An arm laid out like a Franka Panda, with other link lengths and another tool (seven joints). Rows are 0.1 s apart.
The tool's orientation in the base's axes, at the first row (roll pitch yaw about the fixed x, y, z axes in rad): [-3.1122 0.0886 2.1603]
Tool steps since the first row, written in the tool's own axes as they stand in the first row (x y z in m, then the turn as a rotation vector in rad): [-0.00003 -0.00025 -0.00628 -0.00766 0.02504 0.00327]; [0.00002 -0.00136 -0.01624 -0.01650 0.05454 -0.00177]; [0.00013 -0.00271 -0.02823 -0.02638 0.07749 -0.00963]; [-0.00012 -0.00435 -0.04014 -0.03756 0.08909 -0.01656]
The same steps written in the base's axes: [-0.00035 0.00040 0.00626 0.02516 0.00722 -0.00331]; [-0.00154 0.00072 0.01621 0.05449 0.01669 0.00163]; [-0.00303 0.00114 0.02817 0.07887 0.02192 0.00965]; [-0.00455 0.00110 0.04010 0.09454 0.01971 0.01720]
